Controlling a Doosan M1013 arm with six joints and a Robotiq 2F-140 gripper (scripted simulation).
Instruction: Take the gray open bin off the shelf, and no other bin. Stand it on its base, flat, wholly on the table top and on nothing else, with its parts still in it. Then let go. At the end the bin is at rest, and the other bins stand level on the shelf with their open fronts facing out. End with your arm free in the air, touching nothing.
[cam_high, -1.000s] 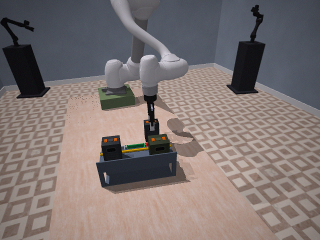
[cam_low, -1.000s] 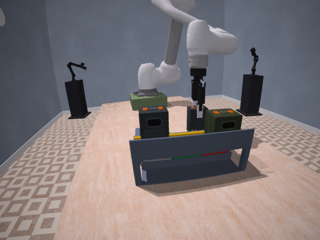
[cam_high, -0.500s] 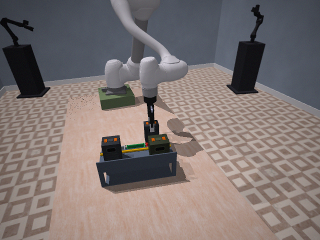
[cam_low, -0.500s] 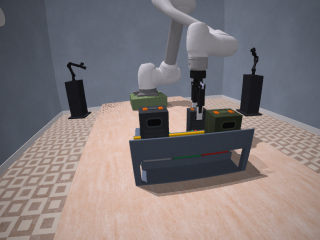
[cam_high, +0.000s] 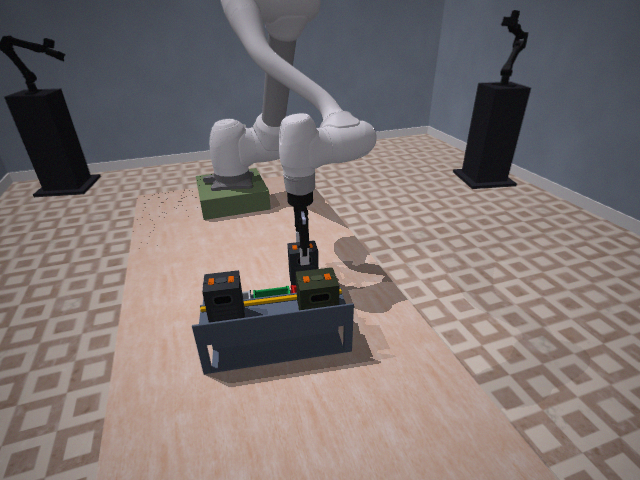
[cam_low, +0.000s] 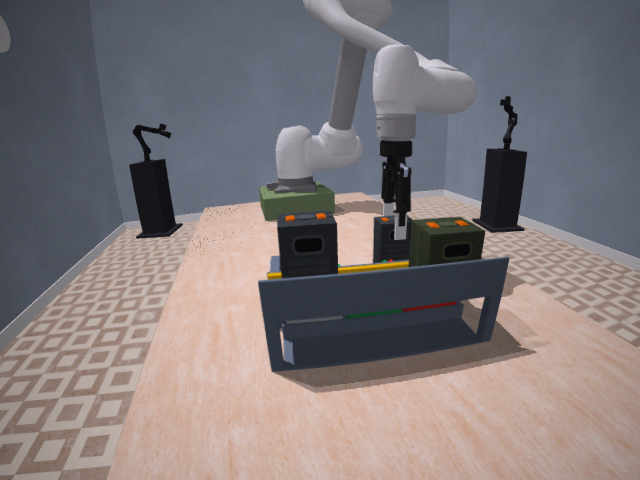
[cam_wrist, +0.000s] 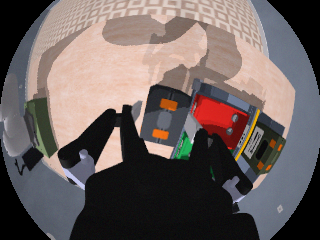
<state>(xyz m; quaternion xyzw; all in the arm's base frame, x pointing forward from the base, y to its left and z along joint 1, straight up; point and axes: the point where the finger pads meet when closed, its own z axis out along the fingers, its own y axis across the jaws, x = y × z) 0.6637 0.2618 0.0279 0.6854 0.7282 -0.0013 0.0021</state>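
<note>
Now: the gray open bin 21 cm to the right of my hand, 17 cm ahead of it and 8 cm below it. Round my hand: yellow rail: 22 cm ahead, 10 cm to the right, 1 cm below; red bin: 16 cm ahead, 8 cm below, 1 cm to the left; green bin: 17 cm ahead, 10 cm to the right, 8 cm below.
</note>
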